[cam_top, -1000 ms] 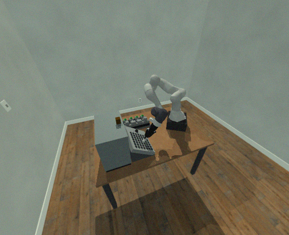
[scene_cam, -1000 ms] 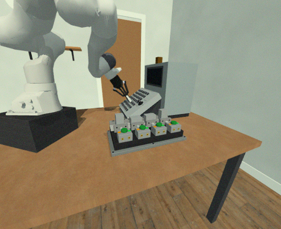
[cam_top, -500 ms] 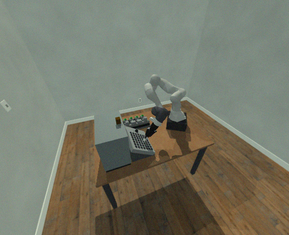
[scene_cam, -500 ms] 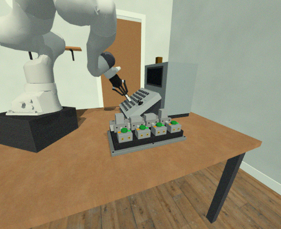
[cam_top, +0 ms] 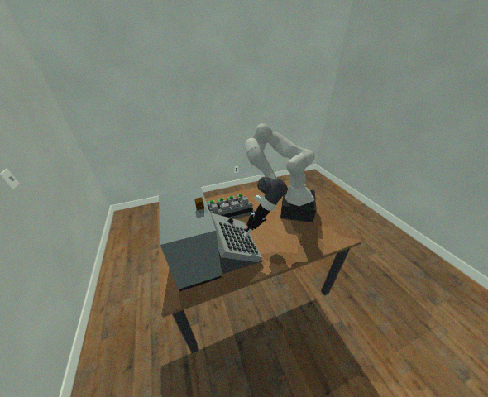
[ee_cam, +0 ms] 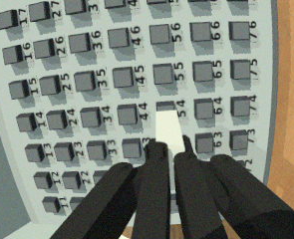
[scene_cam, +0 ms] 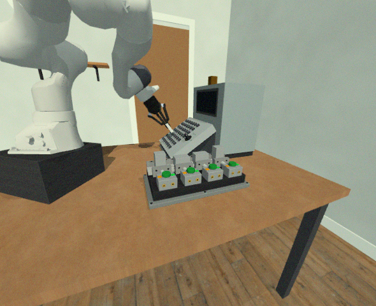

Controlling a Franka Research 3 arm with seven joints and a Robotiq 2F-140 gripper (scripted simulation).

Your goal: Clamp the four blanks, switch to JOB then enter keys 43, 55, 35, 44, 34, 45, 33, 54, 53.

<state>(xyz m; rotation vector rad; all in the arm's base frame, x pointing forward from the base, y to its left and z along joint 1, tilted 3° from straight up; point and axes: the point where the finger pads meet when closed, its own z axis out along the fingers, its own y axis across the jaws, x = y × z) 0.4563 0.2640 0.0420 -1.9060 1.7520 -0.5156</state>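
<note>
The key is 90 mm ahead of my hand, 10 mm to the left of it and 10 mm below it. Round my hand: selector knob (80 mm ahead, 160 mm to the right, 20 mm below); sloped keypad (90 mm ahead, 40 mm to the right, 70 mm below).
</note>
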